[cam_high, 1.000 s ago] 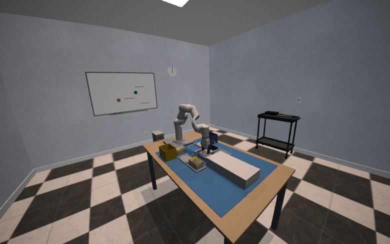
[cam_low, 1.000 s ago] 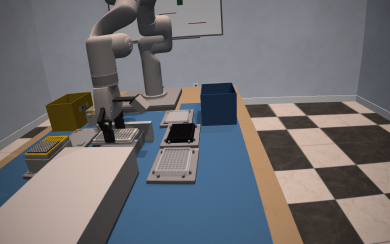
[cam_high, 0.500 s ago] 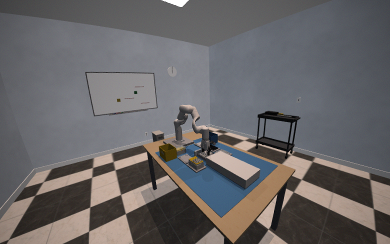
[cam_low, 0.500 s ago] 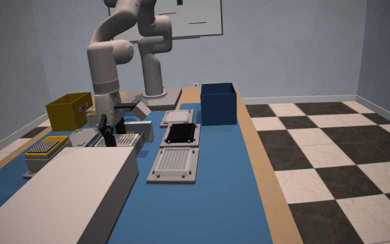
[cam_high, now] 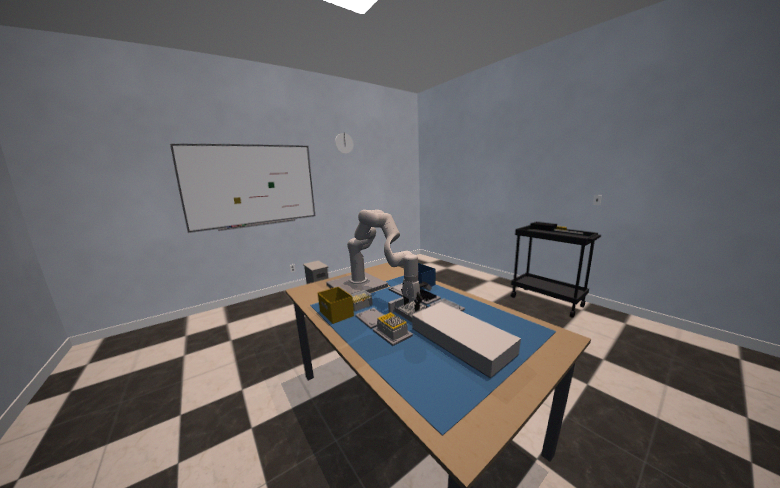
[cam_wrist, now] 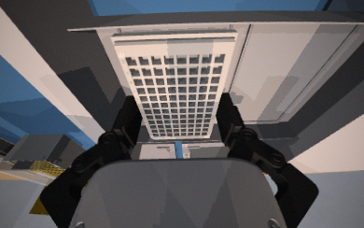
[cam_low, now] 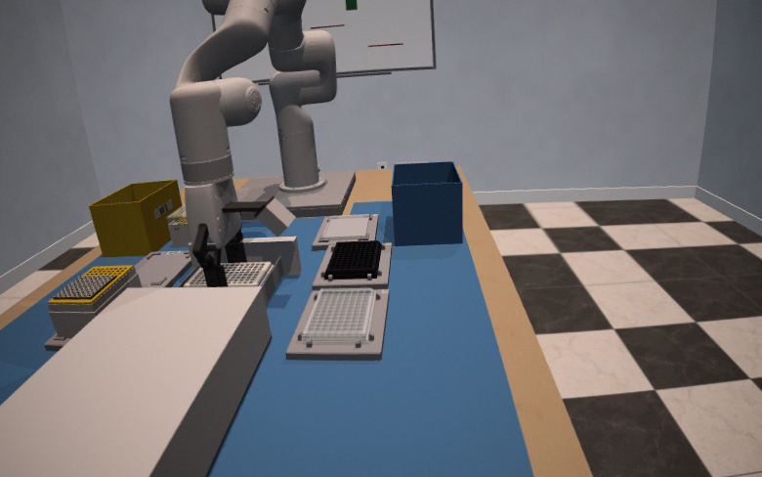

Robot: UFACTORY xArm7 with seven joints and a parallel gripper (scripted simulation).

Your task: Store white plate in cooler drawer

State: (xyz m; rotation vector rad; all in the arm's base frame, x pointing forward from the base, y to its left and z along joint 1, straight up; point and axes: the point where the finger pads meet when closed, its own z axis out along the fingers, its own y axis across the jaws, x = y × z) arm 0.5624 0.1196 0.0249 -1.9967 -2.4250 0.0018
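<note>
Now: the white plate 1 cm below my hand. Round my hand: drawer (3 cm ahead, 1 cm to the left, 2 cm below); yellow tip box (11 cm ahead, 18 cm to the right, 1 cm above); clear plate (4 cm ahead, 20 cm to the left, 3 cm below).
</note>
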